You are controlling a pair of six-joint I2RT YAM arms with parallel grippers.
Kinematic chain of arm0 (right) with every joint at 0, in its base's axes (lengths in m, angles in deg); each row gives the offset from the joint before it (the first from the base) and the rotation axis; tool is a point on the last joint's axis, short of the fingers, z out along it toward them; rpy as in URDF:
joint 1: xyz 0 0 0.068 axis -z
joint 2: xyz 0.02 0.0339 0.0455 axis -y
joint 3: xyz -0.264 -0.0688 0 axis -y
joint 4: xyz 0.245 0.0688 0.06 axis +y
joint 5: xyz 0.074 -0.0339 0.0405 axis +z
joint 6: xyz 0.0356 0 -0.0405 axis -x
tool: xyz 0 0 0 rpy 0 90 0
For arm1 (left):
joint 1: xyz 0 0 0.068 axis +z
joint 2: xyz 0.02 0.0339 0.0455 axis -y
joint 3: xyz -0.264 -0.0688 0 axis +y
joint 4: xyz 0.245 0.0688 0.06 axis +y
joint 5: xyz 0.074 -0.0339 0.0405 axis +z
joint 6: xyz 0.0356 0 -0.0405 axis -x
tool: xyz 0 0 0 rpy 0 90 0
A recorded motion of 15 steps. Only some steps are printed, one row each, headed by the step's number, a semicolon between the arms.
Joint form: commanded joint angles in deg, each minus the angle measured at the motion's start. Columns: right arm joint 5, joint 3, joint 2, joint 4, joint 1, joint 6; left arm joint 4, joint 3, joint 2, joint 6, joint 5, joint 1.
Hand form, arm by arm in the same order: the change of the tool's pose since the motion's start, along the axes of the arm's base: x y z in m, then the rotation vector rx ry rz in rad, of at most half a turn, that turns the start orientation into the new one. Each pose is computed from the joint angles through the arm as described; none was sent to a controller.
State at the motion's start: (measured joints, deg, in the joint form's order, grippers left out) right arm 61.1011 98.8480 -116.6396 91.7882 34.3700 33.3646; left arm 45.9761 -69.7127 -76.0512 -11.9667 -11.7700 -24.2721
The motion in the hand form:
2: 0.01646 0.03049 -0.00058 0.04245 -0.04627 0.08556; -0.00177 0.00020 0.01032 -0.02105 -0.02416 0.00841
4: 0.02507 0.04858 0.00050 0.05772 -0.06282 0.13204; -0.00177 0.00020 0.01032 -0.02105 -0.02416 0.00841
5: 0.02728 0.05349 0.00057 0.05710 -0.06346 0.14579; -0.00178 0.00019 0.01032 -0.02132 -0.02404 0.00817
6: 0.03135 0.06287 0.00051 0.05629 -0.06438 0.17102; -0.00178 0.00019 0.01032 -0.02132 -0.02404 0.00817
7: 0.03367 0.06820 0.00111 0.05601 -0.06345 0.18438; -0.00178 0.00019 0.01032 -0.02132 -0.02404 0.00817
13: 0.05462 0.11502 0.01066 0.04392 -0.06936 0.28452; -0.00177 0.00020 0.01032 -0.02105 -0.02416 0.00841
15: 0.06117 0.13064 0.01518 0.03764 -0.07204 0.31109; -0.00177 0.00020 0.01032 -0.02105 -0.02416 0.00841
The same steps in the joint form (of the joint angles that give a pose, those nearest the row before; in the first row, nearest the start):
2: 3.41 -0.18 -0.28 0.02 -5.35 1.64; 0.11 -1.31 0.72 0.81 -0.04 -0.11
4: 4.70 -0.02 -0.28 -0.35 -8.48 1.57; 0.11 -1.31 0.72 0.81 -0.04 -0.11
5: 4.70 0.02 -0.28 -0.55 -9.33 1.40; 0.11 -1.31 0.72 0.81 -0.07 -0.11
6: 4.72 0.06 -0.28 -1.03 -10.95 0.96; 0.11 -1.31 0.72 0.81 -0.07 -0.11
7: 4.72 0.24 -0.29 -1.20 -11.87 0.57; 0.11 -1.31 0.72 0.81 -0.07 -0.11
13: 4.74 2.97 -0.28 -4.48 -19.82 -5.13; 0.11 -1.31 0.72 0.81 -0.04 -0.11
15: 4.63 4.20 -0.28 -6.01 -22.38 -7.80; 0.11 -1.31 0.72 0.81 -0.04 -0.11

